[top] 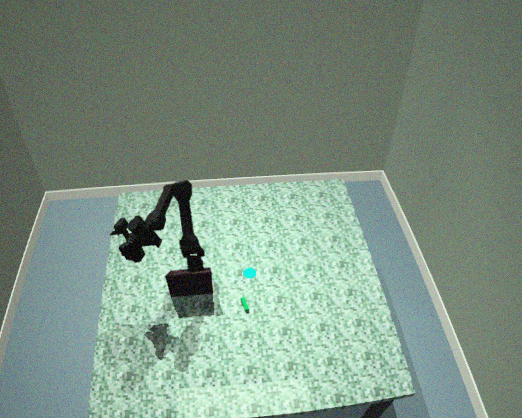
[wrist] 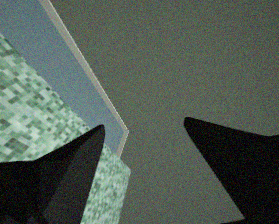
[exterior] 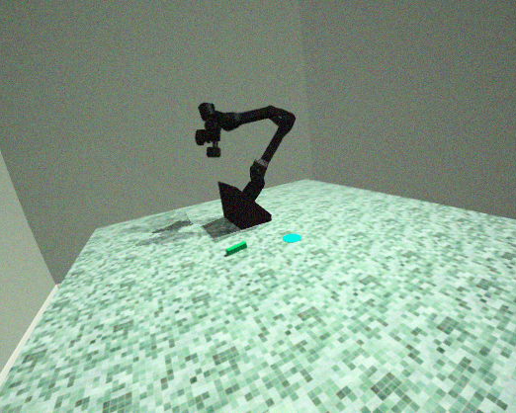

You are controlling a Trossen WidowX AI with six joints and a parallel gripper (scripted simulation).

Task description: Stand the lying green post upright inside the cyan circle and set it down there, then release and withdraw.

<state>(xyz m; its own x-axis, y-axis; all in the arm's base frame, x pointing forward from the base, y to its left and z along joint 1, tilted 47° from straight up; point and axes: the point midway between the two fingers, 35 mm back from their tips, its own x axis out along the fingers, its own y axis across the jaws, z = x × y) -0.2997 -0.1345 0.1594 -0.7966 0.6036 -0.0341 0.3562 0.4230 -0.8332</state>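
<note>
The green post lies 50 cm ahead of my gripper tip, 20 cm to the right of it and 30 cm below it. The rest, counted from my gripper tip: cyan circle 56 cm ahead, 3 cm to the right, 31 cm below.
</note>
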